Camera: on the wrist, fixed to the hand. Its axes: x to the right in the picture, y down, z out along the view.
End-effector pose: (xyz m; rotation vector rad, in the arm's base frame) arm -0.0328 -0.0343 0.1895 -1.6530 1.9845 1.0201
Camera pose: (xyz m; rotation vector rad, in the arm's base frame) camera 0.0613 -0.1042 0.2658 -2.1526 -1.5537 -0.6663
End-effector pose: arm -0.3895 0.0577 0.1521 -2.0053 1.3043 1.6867
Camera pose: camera -0.2561 0.0353 0.1875 -1.3590 -1.6768 -0.4813
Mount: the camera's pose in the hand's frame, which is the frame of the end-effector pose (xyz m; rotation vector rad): -0.0268 -0.0710 -0.1175 -0.1729 0.5490 -3.0671
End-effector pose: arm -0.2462 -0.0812 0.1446 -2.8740 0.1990 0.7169
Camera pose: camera -0.2044 -0.0329 0.2690 -0.3486 -2.6827 -0.7046
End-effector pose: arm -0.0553 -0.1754 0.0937 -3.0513 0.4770 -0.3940
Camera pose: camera -0.0886 -0.0983 0.2056 0.3884 2.6534 0.4992
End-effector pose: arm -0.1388 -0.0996 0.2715 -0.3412 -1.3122 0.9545
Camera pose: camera -0.0018 -0.1278 0.2715 1.1030 -0.1437 -1.7238
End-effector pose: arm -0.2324 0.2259 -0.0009 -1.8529 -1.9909 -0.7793
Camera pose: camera -0.3152 0.1349 0.0657 -2.0230 1.6979 0.8708
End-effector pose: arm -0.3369 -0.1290 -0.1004 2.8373 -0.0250 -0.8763
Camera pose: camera -0.2956 -0.0386 -0.0019 -0.1790 -2.6546 -0.2183
